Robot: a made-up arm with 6 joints. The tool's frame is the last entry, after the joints.
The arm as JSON. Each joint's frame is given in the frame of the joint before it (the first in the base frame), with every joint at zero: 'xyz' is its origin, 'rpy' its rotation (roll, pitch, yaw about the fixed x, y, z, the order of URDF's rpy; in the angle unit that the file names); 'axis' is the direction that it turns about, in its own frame. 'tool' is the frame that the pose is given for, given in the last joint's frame.
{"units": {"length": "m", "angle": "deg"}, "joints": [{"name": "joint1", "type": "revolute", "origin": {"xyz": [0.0, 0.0, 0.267], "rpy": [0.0, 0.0, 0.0]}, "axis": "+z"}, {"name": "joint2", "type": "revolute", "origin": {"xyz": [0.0, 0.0, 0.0], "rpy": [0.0, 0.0, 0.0]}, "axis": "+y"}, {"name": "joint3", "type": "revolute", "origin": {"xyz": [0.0, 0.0, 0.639], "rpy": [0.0, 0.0, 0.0]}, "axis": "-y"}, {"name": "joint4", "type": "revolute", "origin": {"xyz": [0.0, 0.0, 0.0], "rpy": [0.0, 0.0, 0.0]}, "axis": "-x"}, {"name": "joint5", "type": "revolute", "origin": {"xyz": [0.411, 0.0, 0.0], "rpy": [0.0, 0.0, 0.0]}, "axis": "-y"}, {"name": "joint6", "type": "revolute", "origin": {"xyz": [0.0, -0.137, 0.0], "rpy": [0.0, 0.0, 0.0]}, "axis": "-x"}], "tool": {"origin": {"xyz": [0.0, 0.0, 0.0], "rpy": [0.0, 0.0, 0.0]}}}
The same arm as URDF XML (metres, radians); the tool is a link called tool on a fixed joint. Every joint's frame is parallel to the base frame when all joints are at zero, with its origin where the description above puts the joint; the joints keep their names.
<robot name="arm">
  <link name="base_link"/>
  <link name="link1"/>
  <link name="link2"/>
  <link name="link3"/>
  <link name="link4"/>
  <link name="link5"/>
  <link name="link6"/>
  <link name="tool"/>
  <joint name="joint1" type="continuous">
    <parent link="base_link"/>
    <child link="link1"/>
    <origin xyz="0.0000 0.0000 0.2670" rpy="0.0000 0.0000 0.0000"/>
    <axis xyz="0 0 1"/>
  </joint>
  <joint name="joint2" type="continuous">
    <parent link="link1"/>
    <child link="link2"/>
    <origin xyz="0.0000 0.0000 0.0000" rpy="0.0000 0.0000 0.0000"/>
    <axis xyz="0 1 0"/>
  </joint>
  <joint name="joint3" type="continuous">
    <parent link="link2"/>
    <child link="link3"/>
    <origin xyz="0.0000 0.0000 0.6390" rpy="0.0000 0.0000 0.0000"/>
    <axis xyz="0 -1 0"/>
  </joint>
  <joint name="joint4" type="continuous">
    <parent link="link3"/>
    <child link="link4"/>
    <origin xyz="0.0000 0.0000 0.0000" rpy="0.0000 0.0000 0.0000"/>
    <axis xyz="-1 0 0"/>
  </joint>
  <joint name="joint5" type="continuous">
    <parent link="link4"/>
    <child link="link5"/>
    <origin xyz="0.4110 0.0000 0.0000" rpy="0.0000 0.0000 0.0000"/>
    <axis xyz="0 -1 0"/>
  </joint>
  <joint name="joint6" type="continuous">
    <parent link="link5"/>
    <child link="link6"/>
    <origin xyz="0.0000 -0.1370 0.0000" rpy="0.0000 0.0000 0.0000"/>
    <axis xyz="-1 0 0"/>
  </joint>
  <joint name="tool_joint" type="fixed">
    <parent link="link6"/>
    <child link="tool"/>
    <origin xyz="0.0000 0.0000 0.0000" rpy="0.0000 0.0000 0.0000"/>
  </joint>
</robot>

